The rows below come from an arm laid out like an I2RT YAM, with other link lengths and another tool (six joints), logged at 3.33 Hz.
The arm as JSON. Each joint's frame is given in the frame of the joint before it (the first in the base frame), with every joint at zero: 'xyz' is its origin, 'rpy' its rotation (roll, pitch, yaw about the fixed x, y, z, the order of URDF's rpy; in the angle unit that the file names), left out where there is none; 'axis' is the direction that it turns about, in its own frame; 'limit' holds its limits. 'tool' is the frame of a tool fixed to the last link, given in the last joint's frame.
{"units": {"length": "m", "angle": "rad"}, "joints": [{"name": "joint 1", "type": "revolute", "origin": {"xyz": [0.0, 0.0, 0.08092]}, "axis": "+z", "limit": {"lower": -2.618, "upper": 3.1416}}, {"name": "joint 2", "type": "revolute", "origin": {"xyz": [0.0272, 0.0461, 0.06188]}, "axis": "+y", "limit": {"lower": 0.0, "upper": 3.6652}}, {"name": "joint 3", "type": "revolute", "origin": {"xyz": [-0.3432, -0.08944, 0.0]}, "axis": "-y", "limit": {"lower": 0.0, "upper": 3.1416}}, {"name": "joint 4", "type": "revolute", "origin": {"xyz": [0.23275, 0.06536, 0.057]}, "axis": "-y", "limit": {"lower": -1.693, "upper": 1.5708}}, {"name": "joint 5", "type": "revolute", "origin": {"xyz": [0.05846, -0.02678, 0.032]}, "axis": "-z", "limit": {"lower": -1.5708, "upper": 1.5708}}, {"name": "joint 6", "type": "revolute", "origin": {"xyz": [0.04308, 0.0, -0.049]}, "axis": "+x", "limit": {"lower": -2.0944, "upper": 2.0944}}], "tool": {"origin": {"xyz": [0.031, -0.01, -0.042], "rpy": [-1.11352, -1.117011, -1.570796]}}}
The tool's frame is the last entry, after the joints.
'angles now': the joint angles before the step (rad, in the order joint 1, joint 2, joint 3, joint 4, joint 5, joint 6). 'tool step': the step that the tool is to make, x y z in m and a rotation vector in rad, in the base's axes. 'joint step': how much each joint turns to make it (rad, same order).
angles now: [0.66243, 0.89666, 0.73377, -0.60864, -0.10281, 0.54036]
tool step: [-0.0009, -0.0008, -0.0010, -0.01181, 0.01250, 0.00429]
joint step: [-0.00053, 0.00419, 0.00018, -0.01359, -0.00228, -0.00457]
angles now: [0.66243, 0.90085, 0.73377, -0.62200, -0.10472, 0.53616]
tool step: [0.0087, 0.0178, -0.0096, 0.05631, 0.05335, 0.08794]
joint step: [0.00729, 0.07393, -0.03517, 0.10141, -0.11162, -0.00330]
